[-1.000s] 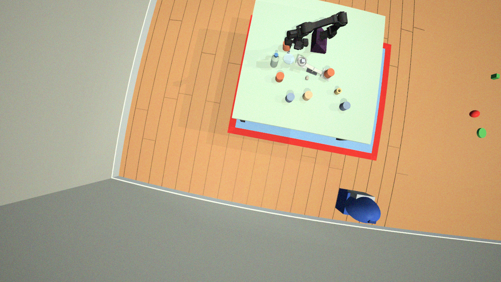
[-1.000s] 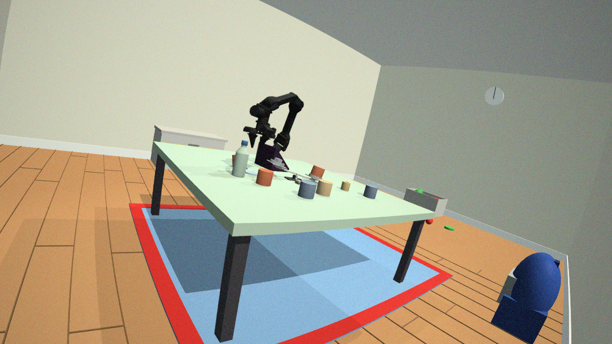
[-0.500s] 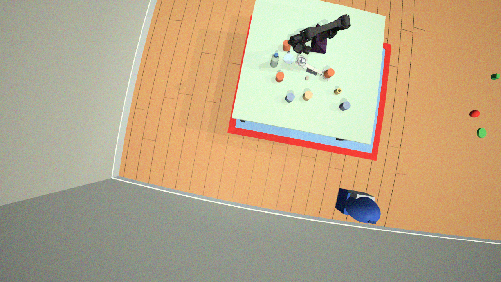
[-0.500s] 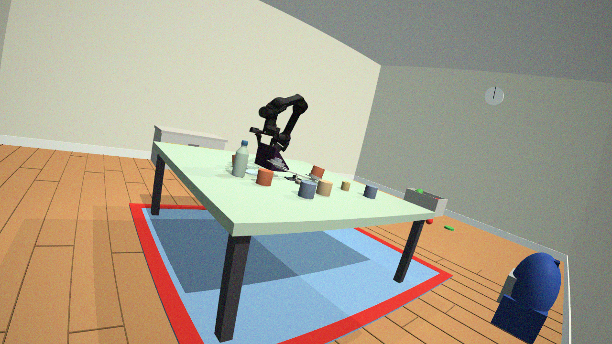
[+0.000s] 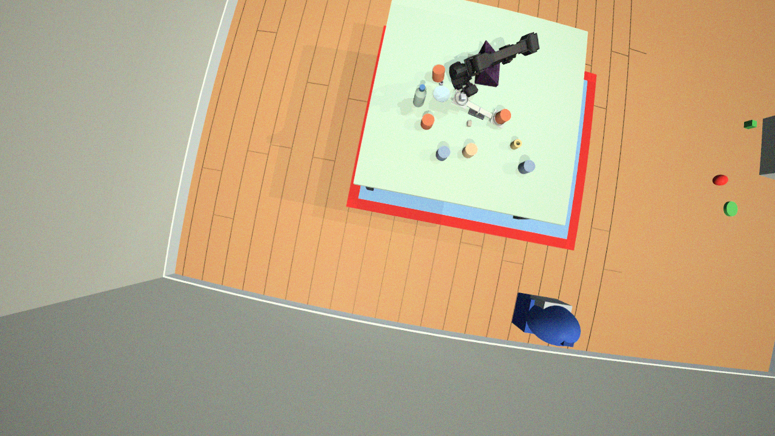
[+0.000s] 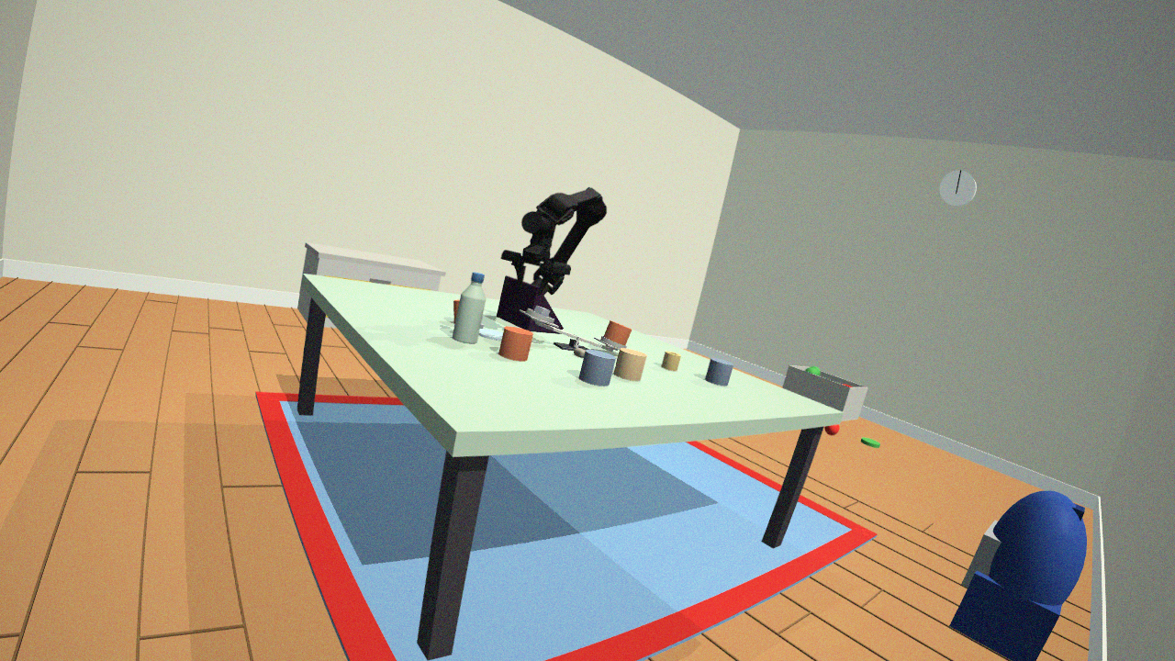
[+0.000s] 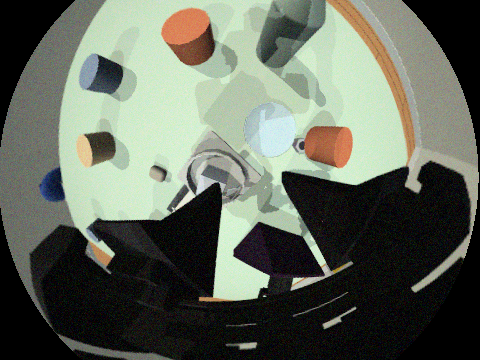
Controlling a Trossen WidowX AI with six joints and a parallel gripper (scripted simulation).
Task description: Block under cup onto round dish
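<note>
The pale blue round dish is 20 mm behind my gripper tip, 70 mm to the right of it and 130 mm below it. From my gripper tip the other things lie so: bottle: 70 mm ahead, 190 mm to the right, 20 mm below; grey-brown block: 120 mm ahead, 130 mm to the left, 120 mm below.
</note>
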